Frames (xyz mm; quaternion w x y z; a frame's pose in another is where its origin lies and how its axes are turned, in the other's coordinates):
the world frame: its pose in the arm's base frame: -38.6 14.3 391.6 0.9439 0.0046 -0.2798 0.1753
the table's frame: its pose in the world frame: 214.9 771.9 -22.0 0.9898 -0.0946 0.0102 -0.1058
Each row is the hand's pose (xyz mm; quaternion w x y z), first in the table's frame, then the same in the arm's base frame.
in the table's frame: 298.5 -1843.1 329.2 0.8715 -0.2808 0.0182 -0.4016
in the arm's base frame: 59.6 -947.7 1102.2 0.8414 -0.2051 -0.2657 -0.4235
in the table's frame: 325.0 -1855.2 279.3 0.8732 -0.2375 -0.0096 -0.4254
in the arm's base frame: 109.7 -960.5 1076.5 0.8388 -0.1558 -0.2921 -0.4323
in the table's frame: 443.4 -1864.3 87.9 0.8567 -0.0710 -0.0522 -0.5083
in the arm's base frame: 313.9 -970.7 981.9 0.8243 0.0299 -0.3250 -0.4627
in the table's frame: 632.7 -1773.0 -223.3 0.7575 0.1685 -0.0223 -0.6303
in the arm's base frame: 637.0 -882.7 811.9 0.7573 0.2977 -0.2639 -0.5179
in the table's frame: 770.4 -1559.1 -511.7 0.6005 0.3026 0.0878 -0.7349
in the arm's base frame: 897.4 -678.0 616.6 0.6510 0.4593 -0.1138 -0.5936
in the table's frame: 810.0 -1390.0 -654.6 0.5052 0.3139 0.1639 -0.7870
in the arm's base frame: 998.8 -517.6 495.9 0.5845 0.4867 -0.0165 -0.6490
